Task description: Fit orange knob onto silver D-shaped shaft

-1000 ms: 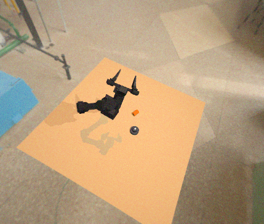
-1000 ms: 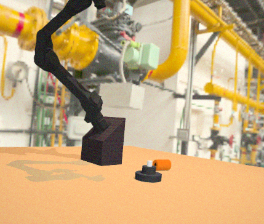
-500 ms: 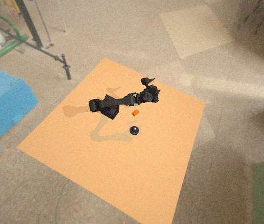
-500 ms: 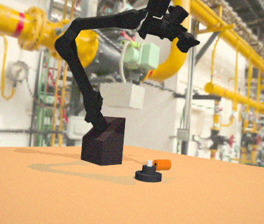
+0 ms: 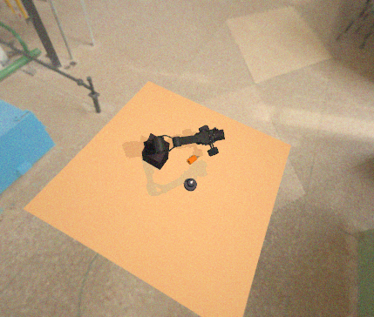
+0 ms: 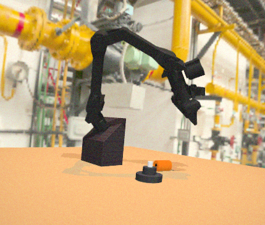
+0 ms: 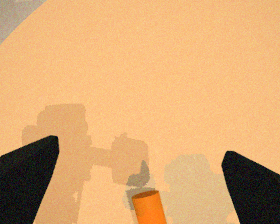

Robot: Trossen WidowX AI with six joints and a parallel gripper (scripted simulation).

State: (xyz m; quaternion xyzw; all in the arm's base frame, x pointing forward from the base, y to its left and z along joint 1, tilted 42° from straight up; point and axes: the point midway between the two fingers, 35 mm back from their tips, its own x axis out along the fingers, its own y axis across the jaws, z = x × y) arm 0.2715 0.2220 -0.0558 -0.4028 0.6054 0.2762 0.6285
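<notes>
Now: gripper tip 60 mm past the orange knob, 60 mm to the left of it and 180 mm above it. From my gripper tip the other things lie so: round black pedestal 30 mm ahead, 240 mm to the right, 170 mm below.
</notes>
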